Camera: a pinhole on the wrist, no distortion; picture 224 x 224 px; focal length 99.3 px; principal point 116.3 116.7 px. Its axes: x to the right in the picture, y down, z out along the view. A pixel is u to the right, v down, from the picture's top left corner.
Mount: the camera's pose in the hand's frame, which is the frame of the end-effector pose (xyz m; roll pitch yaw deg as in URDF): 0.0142 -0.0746 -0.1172 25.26 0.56 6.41
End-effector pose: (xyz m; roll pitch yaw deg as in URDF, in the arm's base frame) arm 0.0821 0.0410 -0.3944 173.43 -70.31 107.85
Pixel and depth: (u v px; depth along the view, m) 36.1 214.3 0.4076
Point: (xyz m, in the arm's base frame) 0.1152 0.3448 -0.8434
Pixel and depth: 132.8 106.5 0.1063
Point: -0.0420 0.0037 -0.3541
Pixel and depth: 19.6 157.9 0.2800
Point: -0.0418 0.1103 -0.6995
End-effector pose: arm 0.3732 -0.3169 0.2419 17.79 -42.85 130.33
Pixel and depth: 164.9 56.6 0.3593
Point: 0.5758 0.0901 0.3874
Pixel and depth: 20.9 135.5 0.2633
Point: 0.6755 -0.3554 0.1505
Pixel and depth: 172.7 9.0 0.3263
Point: 0.5722 0.2112 0.3158
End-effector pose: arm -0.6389 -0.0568 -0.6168 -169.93 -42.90 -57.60
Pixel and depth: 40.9 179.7 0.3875
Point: -0.5374 -0.0130 -1.0470
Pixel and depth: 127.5 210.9 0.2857
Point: -0.5345 -0.2328 -0.7839
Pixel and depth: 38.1 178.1 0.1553
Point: -0.5962 0.0215 -0.7287
